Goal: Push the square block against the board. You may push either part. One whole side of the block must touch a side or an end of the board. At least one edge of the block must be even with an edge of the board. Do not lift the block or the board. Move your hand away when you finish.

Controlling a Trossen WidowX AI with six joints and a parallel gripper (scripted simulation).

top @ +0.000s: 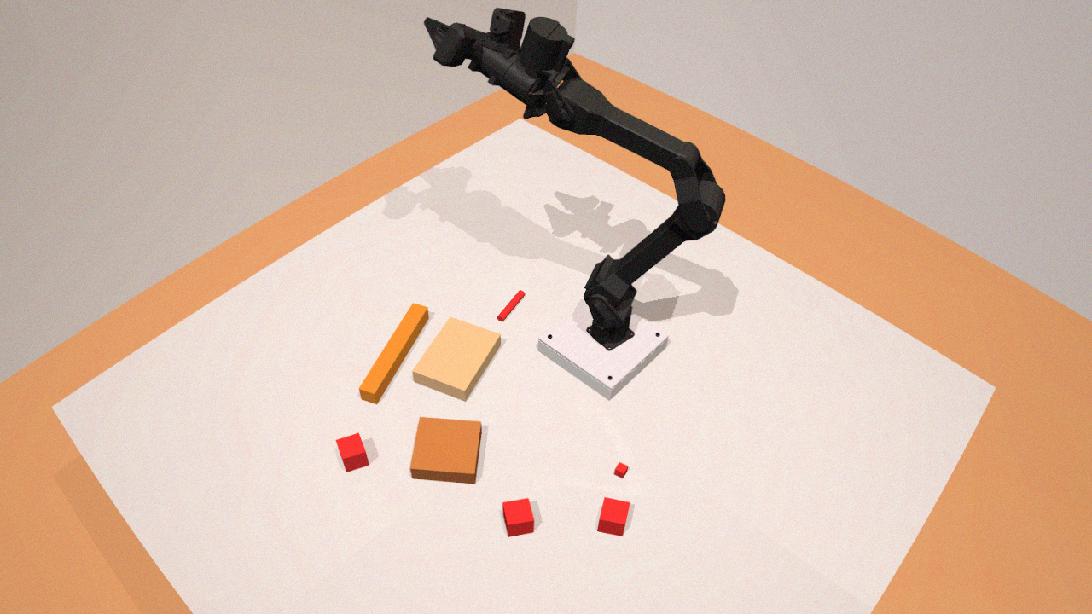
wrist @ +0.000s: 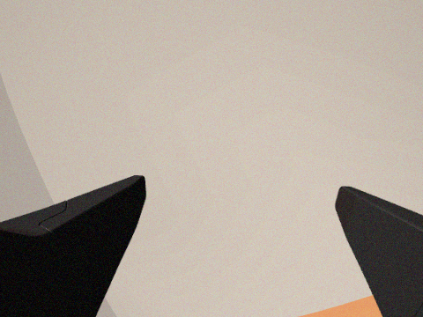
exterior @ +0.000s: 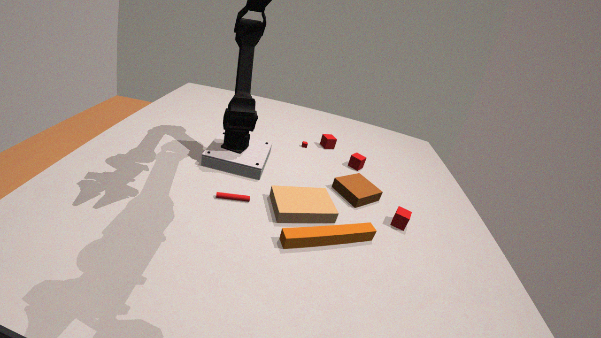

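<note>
My gripper tip is 540 mm above the brown square block, 340 mm to the right of it and 250 mm short of it. From my gripper tip the other things lie so: red rod: 550 mm below, 130 mm to the left, 40 mm behind; then tan flat board: 540 mm below, 190 mm to the left, 120 mm ahead; then long orange bar: 540 mm below, 200 mm ahead, 110 mm to the left.
</note>
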